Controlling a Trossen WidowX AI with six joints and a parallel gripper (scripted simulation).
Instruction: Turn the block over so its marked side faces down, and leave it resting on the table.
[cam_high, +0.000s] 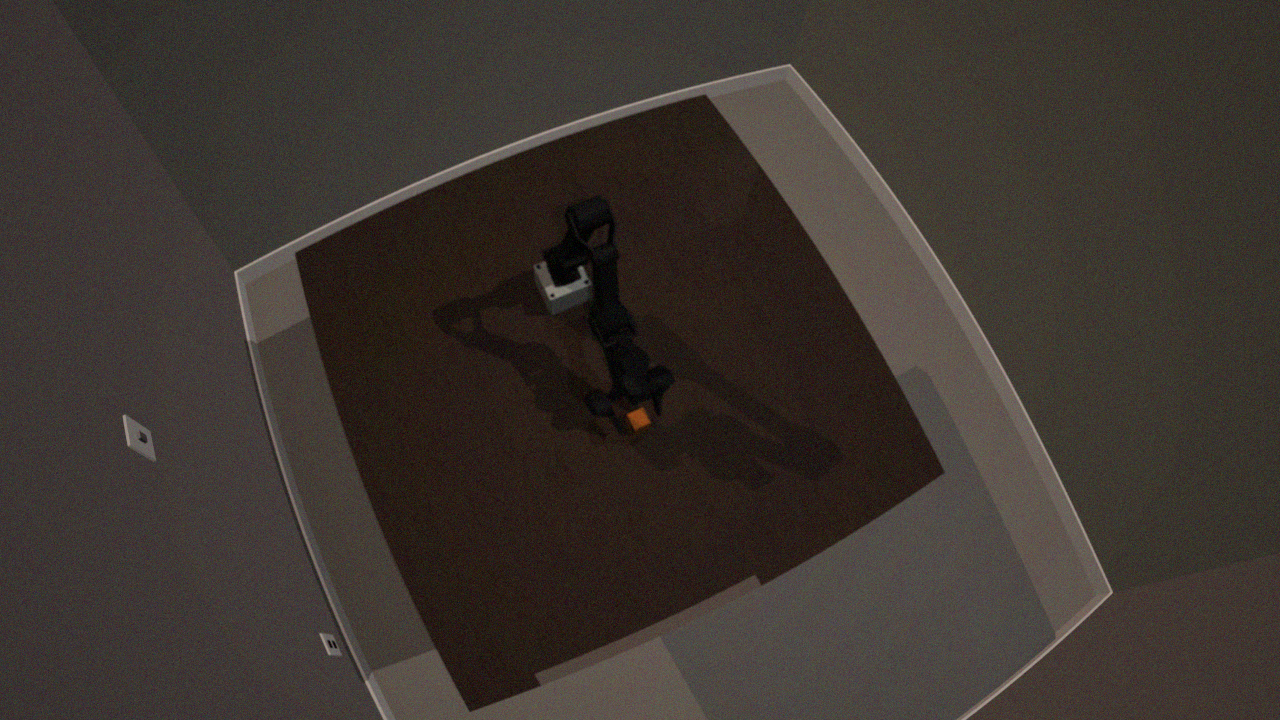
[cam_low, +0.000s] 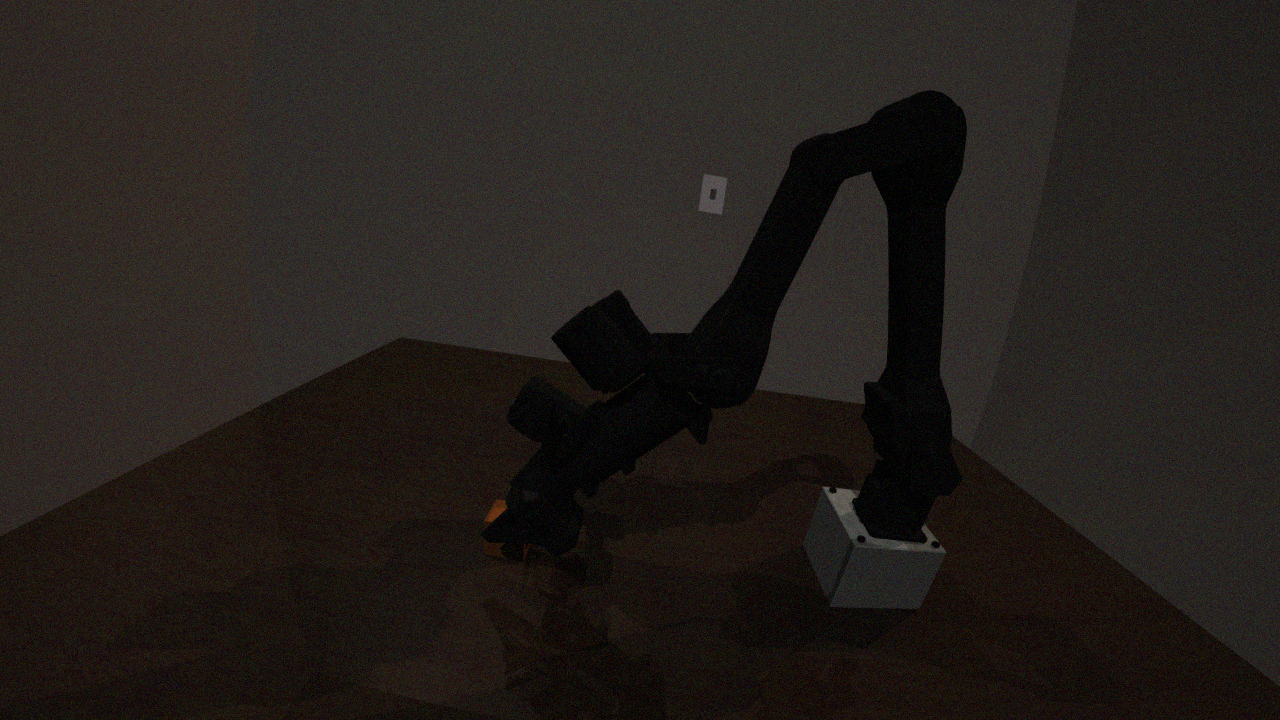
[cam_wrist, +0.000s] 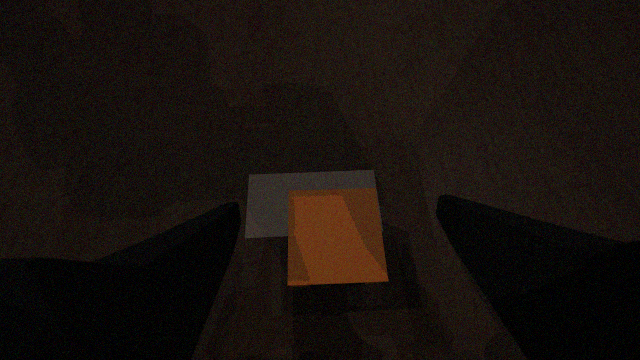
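Now: gripper tip 2 cm past the orange block and 2 cm above it.
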